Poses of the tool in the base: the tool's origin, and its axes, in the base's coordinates. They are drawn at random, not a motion.
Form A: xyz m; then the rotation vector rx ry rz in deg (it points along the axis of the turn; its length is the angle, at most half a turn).
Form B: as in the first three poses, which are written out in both.
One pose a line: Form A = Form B
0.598 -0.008 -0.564 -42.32 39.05 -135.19 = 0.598 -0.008 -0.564 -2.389 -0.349 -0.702
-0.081 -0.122 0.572 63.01 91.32 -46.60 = -0.081 -0.122 0.572 1.908 1.287 3.107
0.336 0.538 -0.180 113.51 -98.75 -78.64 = 0.336 0.538 -0.180 -1.684 0.537 2.278
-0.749 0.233 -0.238 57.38 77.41 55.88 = -0.749 0.233 -0.238 1.573 0.299 1.593
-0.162 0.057 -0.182 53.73 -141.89 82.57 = -0.162 0.057 -0.182 -2.630 -0.412 -2.197
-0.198 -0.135 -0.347 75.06 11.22 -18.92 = -0.198 -0.135 -0.347 -0.135 0.331 1.302
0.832 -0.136 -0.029 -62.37 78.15 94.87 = 0.832 -0.136 -0.029 3.102 1.176 1.352
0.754 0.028 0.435 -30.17 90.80 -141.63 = 0.754 0.028 0.435 -2.811 -0.208 -1.175
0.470 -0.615 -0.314 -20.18 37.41 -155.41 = 0.470 -0.615 -0.314 -2.759 -0.161 -0.504
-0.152 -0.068 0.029 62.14 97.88 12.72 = -0.152 -0.068 0.029 1.621 0.729 2.187
